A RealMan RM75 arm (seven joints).
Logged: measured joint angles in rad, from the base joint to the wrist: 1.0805, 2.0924, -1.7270, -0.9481, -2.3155, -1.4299, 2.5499; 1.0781, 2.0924, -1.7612, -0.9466, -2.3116, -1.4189, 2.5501; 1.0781, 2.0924, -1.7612, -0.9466, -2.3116, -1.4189, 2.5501; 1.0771, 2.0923, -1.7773, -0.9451, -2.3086, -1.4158, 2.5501; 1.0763, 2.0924, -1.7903, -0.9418, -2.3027, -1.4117, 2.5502; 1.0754, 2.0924, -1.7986, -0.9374, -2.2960, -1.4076, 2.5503; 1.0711, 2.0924, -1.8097, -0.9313, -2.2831, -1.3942, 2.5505; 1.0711, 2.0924, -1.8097, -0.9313, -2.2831, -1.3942, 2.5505; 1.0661, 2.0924, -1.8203, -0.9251, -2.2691, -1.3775, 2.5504; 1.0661, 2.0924, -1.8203, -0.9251, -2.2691, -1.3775, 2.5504; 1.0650, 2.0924, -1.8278, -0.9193, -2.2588, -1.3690, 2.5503; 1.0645, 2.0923, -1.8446, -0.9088, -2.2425, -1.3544, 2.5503; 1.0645, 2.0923, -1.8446, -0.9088, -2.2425, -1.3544, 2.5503; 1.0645, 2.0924, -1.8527, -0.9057, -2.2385, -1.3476, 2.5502; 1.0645, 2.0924, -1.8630, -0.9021, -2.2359, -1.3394, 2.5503; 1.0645, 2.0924, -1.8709, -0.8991, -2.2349, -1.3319, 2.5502; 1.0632, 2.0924, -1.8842, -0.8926, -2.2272, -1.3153, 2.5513; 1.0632, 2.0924, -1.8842, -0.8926, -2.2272, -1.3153, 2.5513; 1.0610, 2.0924, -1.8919, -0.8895, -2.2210, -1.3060, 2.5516; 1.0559, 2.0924, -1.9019, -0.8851, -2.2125, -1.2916, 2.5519; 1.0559, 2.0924, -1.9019, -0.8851, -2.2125, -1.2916, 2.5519; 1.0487, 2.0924, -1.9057, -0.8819, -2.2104, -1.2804, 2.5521; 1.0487, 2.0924, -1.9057, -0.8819, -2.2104, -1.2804, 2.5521
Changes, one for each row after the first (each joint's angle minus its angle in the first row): -0.0024, 0.0000, -0.0342, 0.0015, 0.0039, 0.0110, 0.0002; -0.0024, 0.0000, -0.0342, 0.0015, 0.0039, 0.0110, 0.0002; -0.0034, -0.0001, -0.0503, 0.0030, 0.0069, 0.0141, 0.0002; -0.0042, 0.0000, -0.0633, 0.0063, 0.0128, 0.0182, 0.0003; -0.0051, 0.0000, -0.0716, 0.0107, 0.0195, 0.0223, 0.0004; -0.0094, 0.0000, -0.0827, 0.0168, 0.0324, 0.0357, 0.0006; -0.0094, 0.0000, -0.0827, 0.0168, 0.0324, 0.0357, 0.0006; -0.0144, 0.0000, -0.0933, 0.0230, 0.0464, 0.0524, 0.0005; -0.0144, 0.0000, -0.0933, 0.0230, 0.0464, 0.0524, 0.0005; -0.0155, 0.0000, -0.1008, 0.0288, 0.0567, 0.0609, 0.0004; -0.0160, -0.0001, -0.1176, 0.0393, 0.0730, 0.0755, 0.0004; -0.0160, -0.0001, -0.1176, 0.0393, 0.0730, 0.0755, 0.0004; -0.0160, 0.0000, -0.1257, 0.0424, 0.0770, 0.0823, 0.0003; -0.0160, 0.0000, -0.1360, 0.0460, 0.0796, 0.0905, 0.0004; -0.0160, 0.0000, -0.1439, 0.0490, 0.0806, 0.0980, 0.0003; -0.0173, 0.0000, -0.1572, 0.0555, 0.0883, 0.1146, 0.0014; -0.0173, 0.0000, -0.1572, 0.0555, 0.0883, 0.1146, 0.0014; -0.0195, 0.0000, -0.1649, 0.0586, 0.0945, 0.1239, 0.0017; -0.0246, 0.0000, -0.1749, 0.0630, 0.1030, 0.1383, 0.0020; -0.0246, 0.0000, -0.1749, 0.0630, 0.1030, 0.1383, 0.0020; -0.0318, 0.0000, -0.1787, 0.0662, 0.1051, 0.1495, 0.0022; -0.0318, 0.0000, -0.1787, 0.0662, 0.1051, 0.1495, 0.0022
